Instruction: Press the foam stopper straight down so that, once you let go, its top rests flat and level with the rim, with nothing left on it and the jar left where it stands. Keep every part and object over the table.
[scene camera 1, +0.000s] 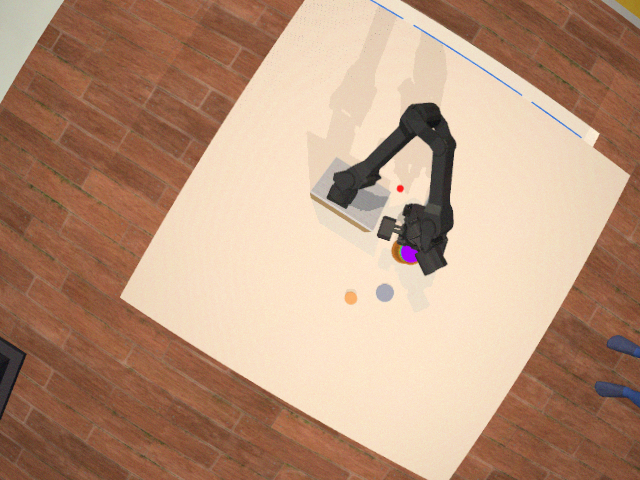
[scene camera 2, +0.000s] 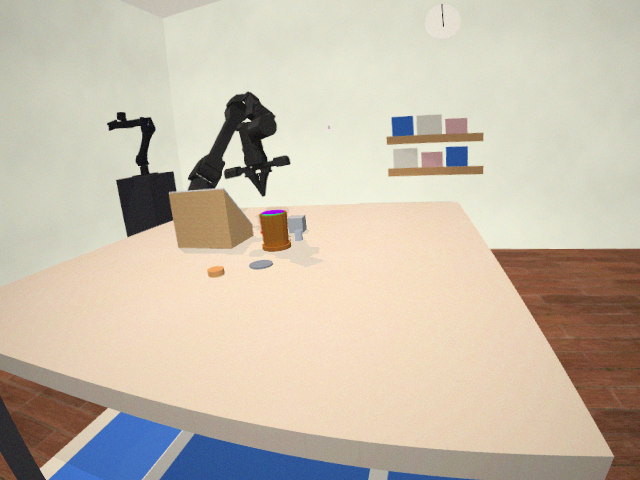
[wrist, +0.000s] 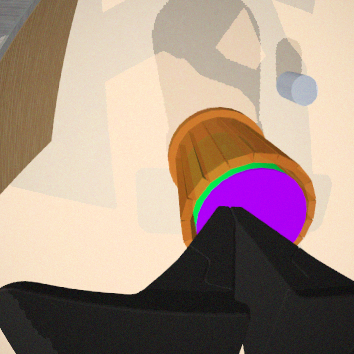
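Note:
The orange-brown jar (scene camera 1: 396, 251) (scene camera 2: 275, 233) (wrist: 220, 145) stands upright on the table. The foam stopper (scene camera 1: 409, 253) (scene camera 2: 272, 212) (wrist: 265, 192) sits in its mouth, with a flat purple top. A thin green band shows along the stopper's edge in the wrist view and at the front in scene camera 2, so its top seems slightly above the rim. My gripper (scene camera 2: 264, 194) (wrist: 227, 218) is shut and empty, pointing down. In scene camera 2 its tips hang a little above the jar, apart from the stopper. In the wrist view the fingers hide the stopper's near part.
A wedge-shaped block (scene camera 1: 341, 217) (scene camera 2: 201, 219) (wrist: 30, 95) stands beside the jar. An orange disc (scene camera 1: 350, 297) (scene camera 2: 215, 271) and a grey disc (scene camera 1: 384, 292) (scene camera 2: 261, 264) lie nearby. A small blue-grey cylinder (scene camera 2: 298, 235) (wrist: 303, 90) stands behind the jar, near a grey block (scene camera 2: 297, 223).

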